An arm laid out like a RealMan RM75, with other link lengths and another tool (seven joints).
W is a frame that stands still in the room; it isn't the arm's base.
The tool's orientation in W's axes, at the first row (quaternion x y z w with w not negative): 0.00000, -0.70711, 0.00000, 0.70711
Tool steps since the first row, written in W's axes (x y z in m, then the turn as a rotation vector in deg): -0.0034, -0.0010, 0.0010, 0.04, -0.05, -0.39; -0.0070, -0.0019, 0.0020, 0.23, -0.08, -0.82; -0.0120, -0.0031, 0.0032, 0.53, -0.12, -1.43; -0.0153, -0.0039, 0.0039, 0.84, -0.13, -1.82; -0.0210, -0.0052, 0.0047, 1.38, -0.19, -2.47; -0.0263, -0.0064, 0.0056, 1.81, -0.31, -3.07; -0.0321, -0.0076, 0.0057, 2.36, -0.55, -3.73; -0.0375, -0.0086, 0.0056, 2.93, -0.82, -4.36; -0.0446, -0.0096, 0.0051, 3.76, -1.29, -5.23
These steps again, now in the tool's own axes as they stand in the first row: 0.0010, -0.0010, 0.0034, -0.39, -0.05, -0.04; 0.0020, -0.0019, 0.0070, -0.82, -0.08, -0.23; 0.0032, -0.0031, 0.0120, -1.43, -0.12, -0.53; 0.0039, -0.0039, 0.0153, -1.82, -0.13, -0.84; 0.0047, -0.0052, 0.0210, -2.47, -0.19, -1.38; 0.0056, -0.0064, 0.0263, -3.07, -0.31, -1.81; 0.0057, -0.0076, 0.0321, -3.73, -0.55, -2.36; 0.0056, -0.0086, 0.0375, -4.36, -0.82, -2.93; 0.0051, -0.0096, 0.0446, -5.23, -1.29, -3.76
